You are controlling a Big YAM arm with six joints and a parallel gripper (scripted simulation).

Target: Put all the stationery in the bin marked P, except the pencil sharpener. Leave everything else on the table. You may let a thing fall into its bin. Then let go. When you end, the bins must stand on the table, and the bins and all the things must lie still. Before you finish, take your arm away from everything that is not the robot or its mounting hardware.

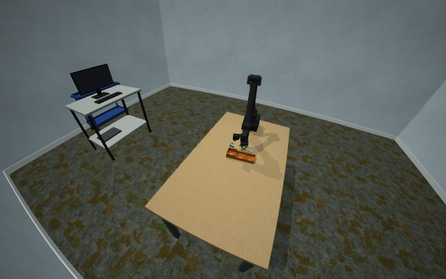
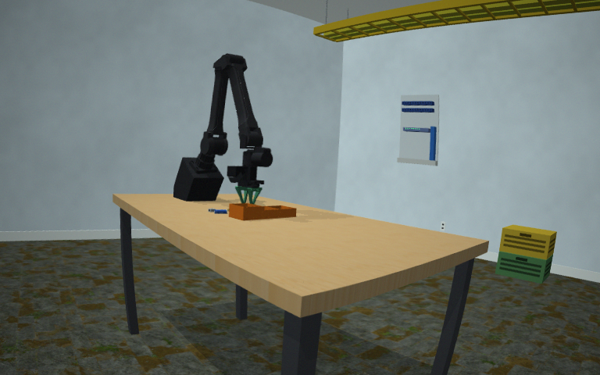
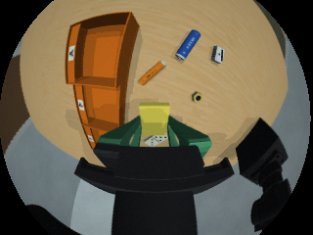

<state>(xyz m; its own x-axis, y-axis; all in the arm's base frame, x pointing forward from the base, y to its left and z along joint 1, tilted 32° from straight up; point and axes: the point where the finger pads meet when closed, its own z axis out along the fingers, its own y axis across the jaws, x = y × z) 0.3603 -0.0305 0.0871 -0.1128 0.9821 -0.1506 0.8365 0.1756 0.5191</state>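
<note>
Now: the orange bin 9 cm ahead of my hand, 1 cm to the right of it and 1 cm below it. Also, from my hand: white dotted tile (1 cm behind, 7 cm to the left, 3 cm below); orange stick (1 cm ahead, 6 cm to the right, 3 cm below); yellow pad (right at my hand).
</note>
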